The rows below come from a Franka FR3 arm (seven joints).
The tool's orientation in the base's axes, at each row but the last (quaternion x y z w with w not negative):
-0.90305 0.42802 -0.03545 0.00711
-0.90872 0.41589 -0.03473 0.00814
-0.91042 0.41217 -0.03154 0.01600
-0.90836 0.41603 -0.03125 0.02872
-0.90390 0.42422 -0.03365 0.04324
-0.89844 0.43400 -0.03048 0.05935
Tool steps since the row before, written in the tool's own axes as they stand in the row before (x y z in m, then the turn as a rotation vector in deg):
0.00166 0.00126 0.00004 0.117 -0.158 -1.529
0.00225 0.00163 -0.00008 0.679 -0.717 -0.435
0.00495 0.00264 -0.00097 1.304 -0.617 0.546
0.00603 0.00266 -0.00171 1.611 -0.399 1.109
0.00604 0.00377 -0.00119 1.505 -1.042 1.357
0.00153 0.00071 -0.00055 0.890 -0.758 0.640
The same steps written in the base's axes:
0.00008 -0.00208 0.00000 0.089 0.036 1.539
0.00023 -0.00277 0.00014 0.954 -0.039 0.503
0.00121 -0.00546 0.00104 1.359 -0.571 -0.453
0.00179 -0.00635 0.00169 1.441 -0.931 -1.021
0.00086 -0.00711 0.00093 1.888 -0.428 -1.201
0.00034 -0.00168 0.00046 1.209 -0.179 -0.531

